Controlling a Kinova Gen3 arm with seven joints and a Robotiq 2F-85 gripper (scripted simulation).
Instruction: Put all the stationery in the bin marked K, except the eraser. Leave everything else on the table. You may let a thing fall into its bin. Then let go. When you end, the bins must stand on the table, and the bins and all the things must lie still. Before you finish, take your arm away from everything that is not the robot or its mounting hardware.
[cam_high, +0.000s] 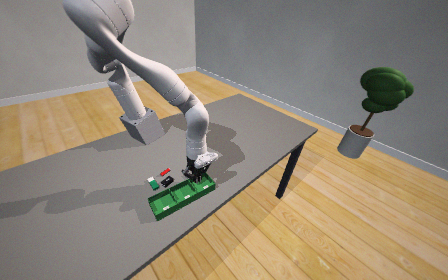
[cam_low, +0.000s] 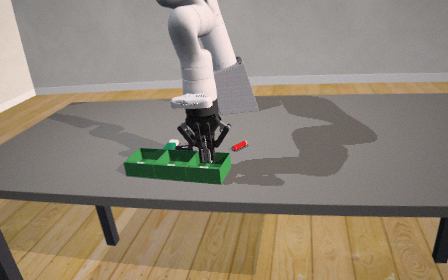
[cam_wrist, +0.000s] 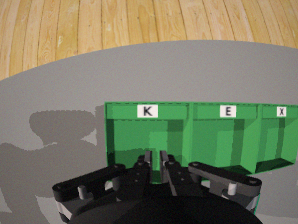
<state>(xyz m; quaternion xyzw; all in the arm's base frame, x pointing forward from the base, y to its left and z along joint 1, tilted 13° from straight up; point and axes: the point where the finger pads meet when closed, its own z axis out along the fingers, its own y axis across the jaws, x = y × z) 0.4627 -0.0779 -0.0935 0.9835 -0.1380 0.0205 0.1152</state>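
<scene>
The grey-white item is 70 mm behind my hand, 30 mm below it and 10 mm to the left of it. Round my hand: green-and-white eraser: 150 mm behind, 110 mm to the right, 40 mm below; green bin: 80 mm to the right, 20 mm below; black item: 110 mm behind, 80 mm to the right, 30 mm below.
</scene>
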